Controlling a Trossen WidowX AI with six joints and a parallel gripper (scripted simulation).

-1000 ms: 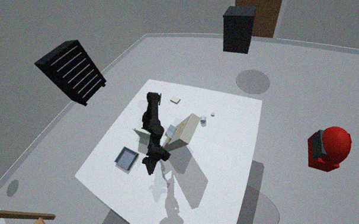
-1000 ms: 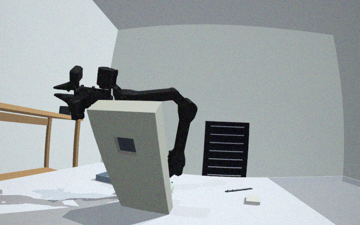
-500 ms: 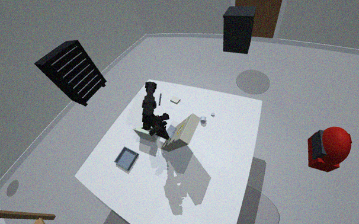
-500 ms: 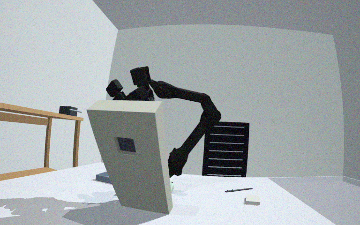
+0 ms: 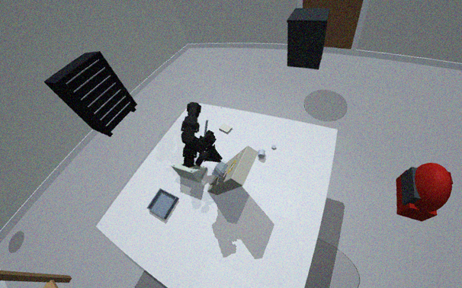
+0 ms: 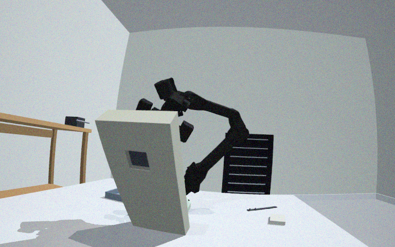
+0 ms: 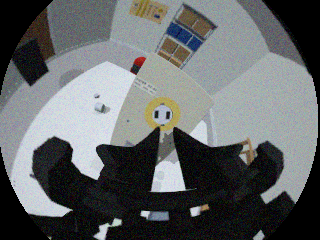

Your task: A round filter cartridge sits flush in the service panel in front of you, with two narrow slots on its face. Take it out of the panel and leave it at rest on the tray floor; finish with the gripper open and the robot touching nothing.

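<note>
The round filter cartridge is 60 mm ahead of my gripper tip and 50 mm below it. Also, from my gripper tip: grey tray (370 mm behind, 300 mm below, 290 mm to the right); then small pale block (420 mm to the left, 300 mm below, 270 mm behind).
</note>
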